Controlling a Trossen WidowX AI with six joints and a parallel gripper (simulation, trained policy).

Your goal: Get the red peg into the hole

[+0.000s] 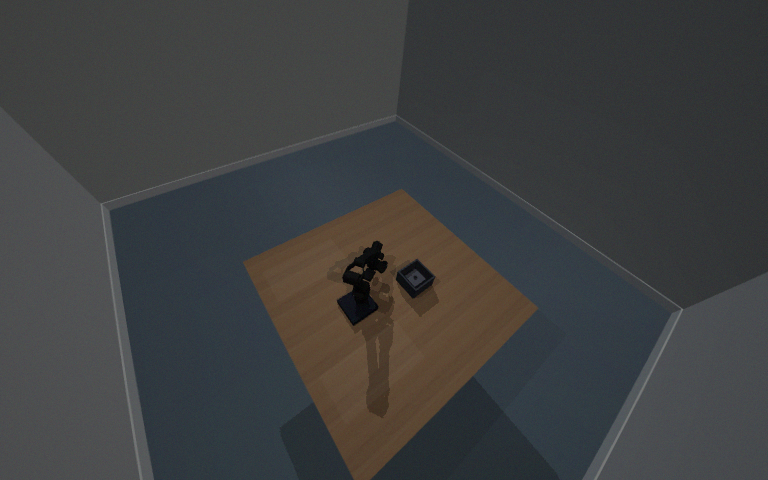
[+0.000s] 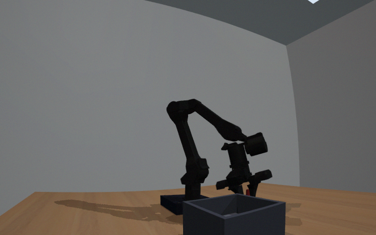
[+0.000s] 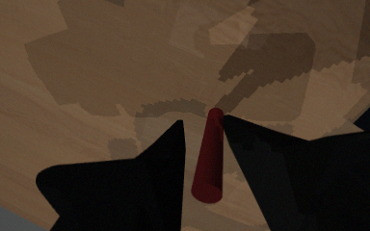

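The red peg lies 10 mm behind my gripper tip and 10 mm above it. Round my gripper tip: dark box (200 mm ahead, 160 mm to the right); plate (200 mm ahead, 160 mm to the right, 20 mm above).
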